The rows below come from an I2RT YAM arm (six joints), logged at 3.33 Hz.
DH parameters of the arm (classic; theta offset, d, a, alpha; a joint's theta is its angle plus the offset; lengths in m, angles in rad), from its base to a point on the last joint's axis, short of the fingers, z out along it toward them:
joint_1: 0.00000 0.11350 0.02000 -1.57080
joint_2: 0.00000 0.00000 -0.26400 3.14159
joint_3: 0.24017 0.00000 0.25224 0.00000
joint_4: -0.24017 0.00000 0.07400 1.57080
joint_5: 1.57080 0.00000 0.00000 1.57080
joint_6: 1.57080 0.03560 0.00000 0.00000
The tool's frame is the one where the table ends.
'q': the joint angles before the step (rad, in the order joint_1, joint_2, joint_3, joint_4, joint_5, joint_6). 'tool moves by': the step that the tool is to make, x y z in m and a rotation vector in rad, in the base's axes. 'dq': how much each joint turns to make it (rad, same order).
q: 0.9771 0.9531 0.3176 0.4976 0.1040 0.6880
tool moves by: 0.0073 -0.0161 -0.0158 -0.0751 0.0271 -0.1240
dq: -0.0644 -0.0232 -0.0412 -0.0573 0.0625 -0.0114
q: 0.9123 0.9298 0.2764 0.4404 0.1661 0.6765
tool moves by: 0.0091 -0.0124 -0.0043 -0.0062 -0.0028 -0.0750
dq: -0.0752 -0.0097 -0.0208 0.0091 0.0011 -0.0061
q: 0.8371 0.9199 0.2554 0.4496 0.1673 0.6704
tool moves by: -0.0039 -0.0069 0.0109 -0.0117 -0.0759 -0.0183
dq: -0.0044 -0.0792 -0.0001 -0.0258 0.0257 -0.0614
